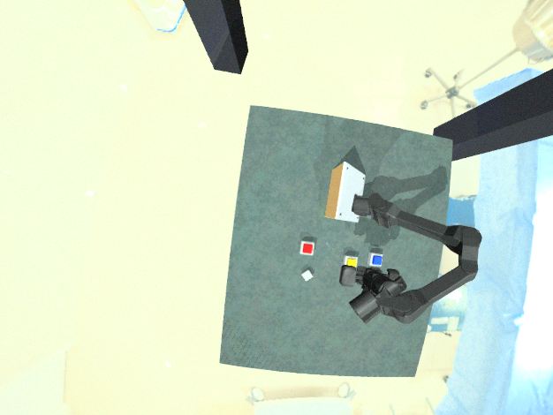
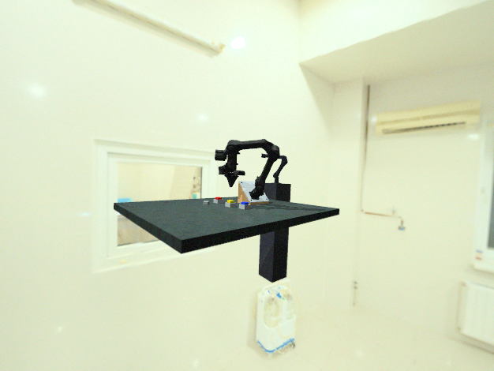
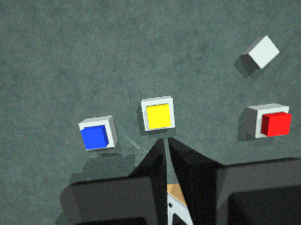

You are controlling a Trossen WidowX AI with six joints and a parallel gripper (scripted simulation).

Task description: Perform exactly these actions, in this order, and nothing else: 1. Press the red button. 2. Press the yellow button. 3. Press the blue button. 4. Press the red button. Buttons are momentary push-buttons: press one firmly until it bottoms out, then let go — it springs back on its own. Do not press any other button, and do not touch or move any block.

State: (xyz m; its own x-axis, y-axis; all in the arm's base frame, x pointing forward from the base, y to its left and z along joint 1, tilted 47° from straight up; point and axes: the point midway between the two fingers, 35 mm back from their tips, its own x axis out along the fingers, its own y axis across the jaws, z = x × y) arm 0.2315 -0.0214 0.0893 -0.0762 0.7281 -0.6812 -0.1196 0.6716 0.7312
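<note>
Right now the blue button is 4 cm behind my gripper tip, 10 cm to the left of it and 9 cm below it. The rest, counted from my gripper tip: red button 2 cm behind, 18 cm to the right, 9 cm below; then yellow button 9 cm below; then block 9 cm ahead, 15 cm to the right, 11 cm below.
</note>
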